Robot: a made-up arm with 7 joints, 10 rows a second.
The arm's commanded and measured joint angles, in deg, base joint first. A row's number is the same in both.
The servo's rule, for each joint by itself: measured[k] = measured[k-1] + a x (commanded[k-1-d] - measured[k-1]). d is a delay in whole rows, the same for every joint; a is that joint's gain. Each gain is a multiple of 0.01, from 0.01 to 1. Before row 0 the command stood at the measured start. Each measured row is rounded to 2 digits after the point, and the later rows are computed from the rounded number. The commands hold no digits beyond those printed.
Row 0, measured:
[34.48, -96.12, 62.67, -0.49, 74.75, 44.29, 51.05]
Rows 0 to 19, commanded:
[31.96, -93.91, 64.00, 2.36, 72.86, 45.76, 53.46]
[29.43, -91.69, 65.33, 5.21, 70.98, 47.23, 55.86]
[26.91, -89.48, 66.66, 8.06, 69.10, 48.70, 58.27]
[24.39, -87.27, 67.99, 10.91, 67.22, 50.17, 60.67]
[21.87, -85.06, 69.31, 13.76, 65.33, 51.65, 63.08]
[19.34, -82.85, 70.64, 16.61, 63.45, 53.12, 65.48]
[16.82, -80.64, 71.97, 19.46, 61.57, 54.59, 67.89]
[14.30, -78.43, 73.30, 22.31, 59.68, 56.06, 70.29]
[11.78, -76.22, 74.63, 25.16, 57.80, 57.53, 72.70]
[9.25, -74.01, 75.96, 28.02, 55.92, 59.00, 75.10]
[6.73, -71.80, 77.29, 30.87, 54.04, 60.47, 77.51]
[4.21, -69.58, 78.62, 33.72, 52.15, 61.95, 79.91]
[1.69, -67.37, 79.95, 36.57, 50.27, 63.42, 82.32]
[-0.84, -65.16, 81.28, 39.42, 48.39, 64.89, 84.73]
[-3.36, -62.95, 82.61, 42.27, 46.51, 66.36, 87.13]
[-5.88, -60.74, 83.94, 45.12, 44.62, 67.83, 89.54]
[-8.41, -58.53, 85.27, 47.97, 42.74, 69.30, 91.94]
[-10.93, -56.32, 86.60, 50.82, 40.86, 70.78, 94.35]
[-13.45, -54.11, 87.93, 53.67, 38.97, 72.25, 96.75]
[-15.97, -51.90, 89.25, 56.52, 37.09, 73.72, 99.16]
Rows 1 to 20, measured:
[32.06, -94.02, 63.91, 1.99, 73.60, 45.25, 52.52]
[29.54, -91.81, 65.23, 4.79, 72.00, 46.54, 54.56]
[27.02, -89.60, 66.56, 7.63, 70.23, 47.94, 56.82]
[24.50, -87.39, 67.89, 10.48, 68.39, 49.39, 59.17]
[21.98, -85.18, 69.21, 13.33, 66.52, 50.86, 61.56]
[19.45, -82.97, 70.54, 16.18, 64.65, 52.33, 63.95]
[16.93, -80.76, 71.87, 19.03, 62.77, 53.80, 66.35]
[14.41, -78.55, 73.20, 21.88, 60.89, 55.27, 68.75]
[11.89, -76.34, 74.53, 24.73, 59.01, 56.74, 71.16]
[9.36, -74.13, 75.86, 27.59, 57.13, 58.21, 73.56]
[6.84, -71.92, 77.19, 30.44, 55.25, 59.68, 75.97]
[4.32, -69.70, 78.52, 33.29, 53.36, 61.16, 78.37]
[1.80, -67.49, 79.85, 36.14, 51.48, 62.63, 80.78]
[-0.73, -65.28, 81.18, 38.99, 49.60, 64.10, 83.19]
[-3.25, -63.07, 82.51, 41.84, 47.72, 65.57, 85.59]
[-5.77, -60.86, 83.84, 44.69, 45.83, 67.04, 88.00]
[-8.30, -58.65, 85.17, 47.54, 43.95, 68.51, 90.40]
[-10.82, -56.44, 86.50, 50.39, 42.07, 69.99, 92.81]
[-13.34, -54.23, 87.83, 53.24, 40.18, 71.46, 95.21]
[-15.86, -52.02, 89.15, 56.09, 38.30, 72.93, 97.62]
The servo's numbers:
d 0
a 0.96 0.95 0.93 0.87 0.61 0.65 0.61

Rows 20 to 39, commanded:
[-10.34, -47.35, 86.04, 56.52, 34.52, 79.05, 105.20]
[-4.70, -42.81, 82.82, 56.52, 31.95, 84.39, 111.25]
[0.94, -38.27, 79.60, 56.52, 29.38, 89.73, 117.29]
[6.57, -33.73, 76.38, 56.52, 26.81, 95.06, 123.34]
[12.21, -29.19, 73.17, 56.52, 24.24, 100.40, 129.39]
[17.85, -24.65, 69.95, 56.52, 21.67, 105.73, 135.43]
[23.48, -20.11, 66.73, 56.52, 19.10, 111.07, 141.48]
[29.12, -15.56, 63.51, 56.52, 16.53, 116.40, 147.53]
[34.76, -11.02, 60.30, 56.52, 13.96, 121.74, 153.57]
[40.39, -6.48, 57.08, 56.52, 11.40, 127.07, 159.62]
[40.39, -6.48, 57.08, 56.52, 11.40, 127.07, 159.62]
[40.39, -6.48, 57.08, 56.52, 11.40, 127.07, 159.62]
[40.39, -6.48, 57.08, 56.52, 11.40, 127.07, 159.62]
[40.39, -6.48, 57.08, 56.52, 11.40, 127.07, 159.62]
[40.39, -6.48, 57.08, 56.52, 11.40, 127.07, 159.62]
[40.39, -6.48, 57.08, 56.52, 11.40, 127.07, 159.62]
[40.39, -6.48, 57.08, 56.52, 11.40, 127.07, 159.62]
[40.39, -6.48, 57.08, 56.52, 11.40, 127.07, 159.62]
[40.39, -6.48, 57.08, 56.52, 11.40, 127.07, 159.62]
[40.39, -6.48, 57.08, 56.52, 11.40, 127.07, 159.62]
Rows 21 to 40, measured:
[-10.56, -47.58, 86.26, 56.46, 35.99, 76.91, 102.24]
[-4.93, -43.05, 83.06, 56.51, 33.53, 81.77, 107.74]
[0.71, -38.51, 79.84, 56.52, 31.00, 86.94, 113.57]
[6.34, -33.97, 76.62, 56.52, 28.44, 92.22, 119.53]
[11.98, -29.43, 73.41, 56.52, 25.88, 97.54, 125.54]
[17.62, -24.89, 70.19, 56.52, 23.31, 102.86, 131.57]
[23.25, -20.35, 66.97, 56.52, 20.74, 108.20, 137.62]
[28.89, -15.80, 63.75, 56.52, 18.17, 113.53, 143.67]
[34.53, -11.26, 60.54, 56.52, 15.60, 118.87, 149.71]
[40.16, -6.72, 57.32, 56.52, 13.04, 124.20, 155.76]
[40.38, -6.49, 57.10, 56.52, 12.04, 126.07, 158.11]
[40.39, -6.48, 57.08, 56.52, 11.65, 126.72, 159.03]
[40.39, -6.48, 57.08, 56.52, 11.50, 126.95, 159.39]
[40.39, -6.48, 57.08, 56.52, 11.44, 127.03, 159.53]
[40.39, -6.48, 57.08, 56.52, 11.42, 127.06, 159.58]
[40.39, -6.48, 57.08, 56.52, 11.41, 127.07, 159.60]
[40.39, -6.48, 57.08, 56.52, 11.40, 127.07, 159.61]
[40.39, -6.48, 57.08, 56.52, 11.40, 127.07, 159.62]
[40.39, -6.48, 57.08, 56.52, 11.40, 127.07, 159.62]
[40.39, -6.48, 57.08, 56.52, 11.40, 127.07, 159.62]

